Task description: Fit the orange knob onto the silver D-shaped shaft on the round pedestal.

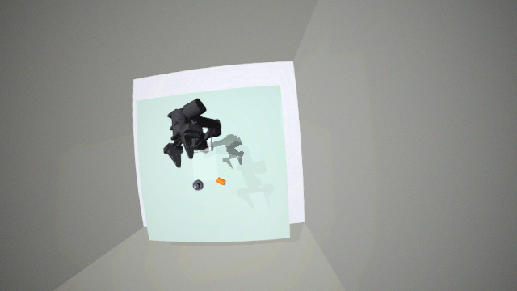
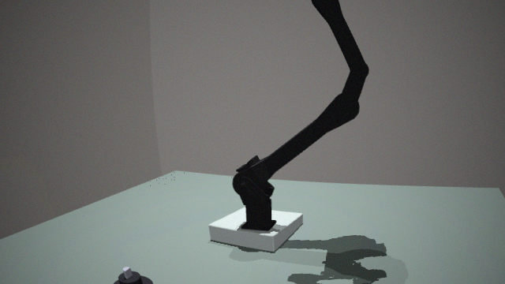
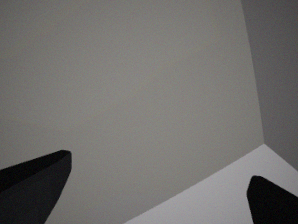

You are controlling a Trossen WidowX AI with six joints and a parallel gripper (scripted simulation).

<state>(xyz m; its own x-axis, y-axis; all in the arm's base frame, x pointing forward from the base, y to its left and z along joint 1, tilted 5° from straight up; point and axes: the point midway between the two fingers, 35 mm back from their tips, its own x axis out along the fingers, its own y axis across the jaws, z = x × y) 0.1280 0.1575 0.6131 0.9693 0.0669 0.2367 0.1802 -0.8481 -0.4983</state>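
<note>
Now: the orange knob 22 cm ahead of my gripper tip, 10 cm to the right of it and 65 cm below it. The rest, counted from my gripper tip: dark round pedestal: 20 cm ahead, 32 cm to the right, 64 cm below.
</note>
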